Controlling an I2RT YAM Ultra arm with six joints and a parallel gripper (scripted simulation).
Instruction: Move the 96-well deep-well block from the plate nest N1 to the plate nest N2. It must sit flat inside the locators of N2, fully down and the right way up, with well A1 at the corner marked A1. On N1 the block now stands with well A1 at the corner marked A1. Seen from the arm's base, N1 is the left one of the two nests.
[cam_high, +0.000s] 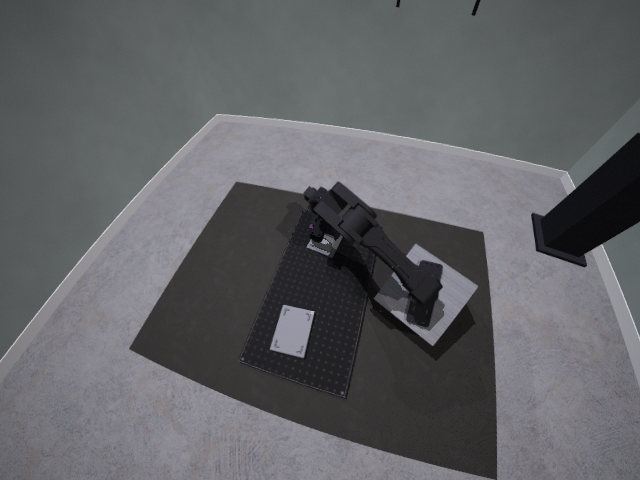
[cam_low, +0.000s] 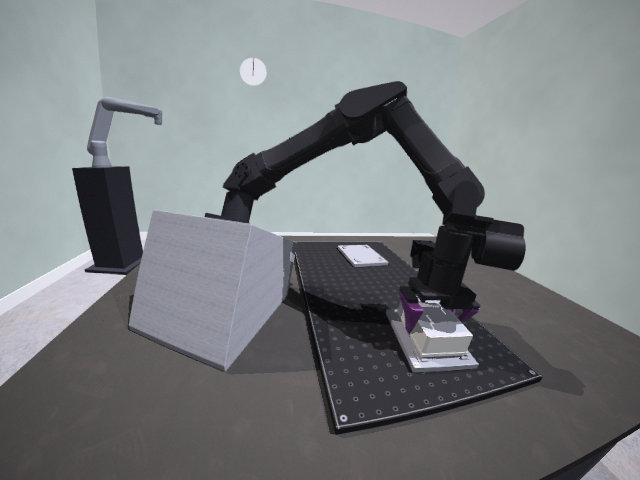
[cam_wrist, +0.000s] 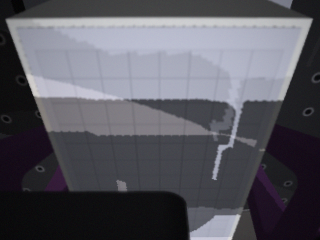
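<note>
My gripper is now 10 mm below the white deep-well block.
</note>
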